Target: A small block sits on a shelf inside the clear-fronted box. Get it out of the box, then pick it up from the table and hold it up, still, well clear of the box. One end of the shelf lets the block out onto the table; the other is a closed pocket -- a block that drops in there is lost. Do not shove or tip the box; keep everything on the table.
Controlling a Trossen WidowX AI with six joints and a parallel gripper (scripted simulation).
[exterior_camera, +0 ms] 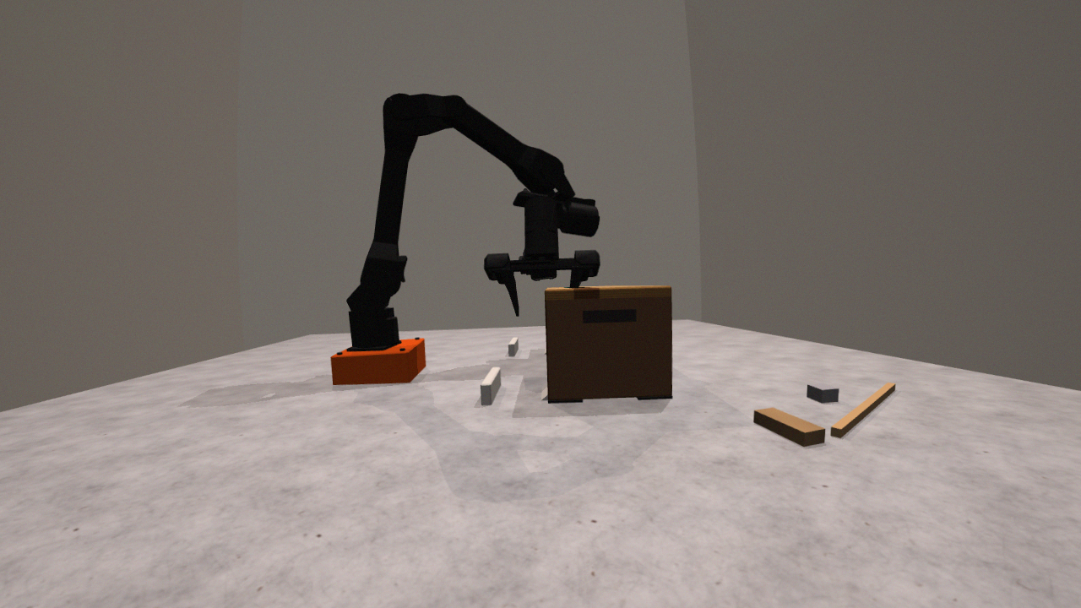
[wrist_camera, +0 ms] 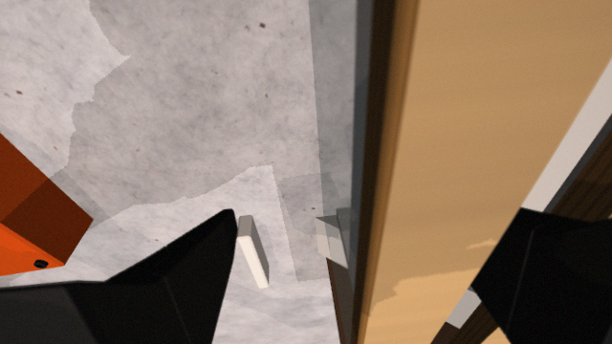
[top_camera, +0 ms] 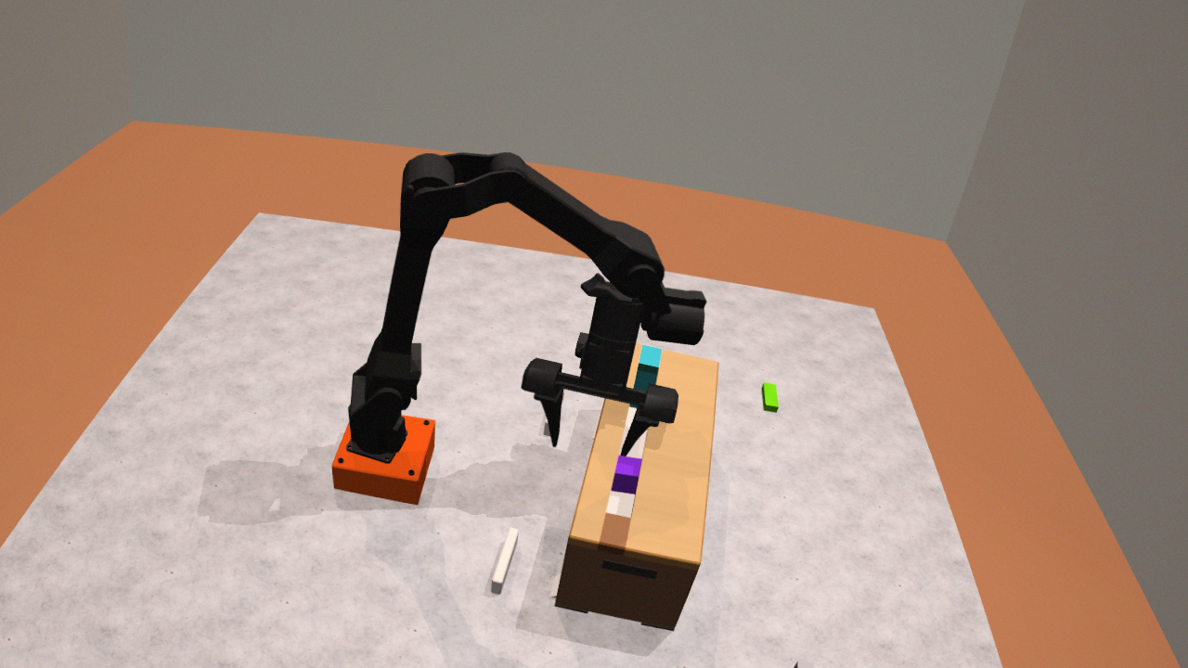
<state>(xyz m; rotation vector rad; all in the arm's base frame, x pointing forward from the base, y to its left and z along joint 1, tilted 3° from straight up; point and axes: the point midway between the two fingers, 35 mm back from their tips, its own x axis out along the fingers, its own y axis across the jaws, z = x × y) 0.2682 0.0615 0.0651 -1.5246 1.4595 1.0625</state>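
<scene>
Right now my gripper tip is 5 cm short of the purple block and 2 cm to the left of it. Also, from my gripper tip: wooden box: 4 cm ahead, 1 cm to the left, 2 cm below; grey piece: 32 cm ahead, 20 cm to the right, 8 cm below.
</scene>
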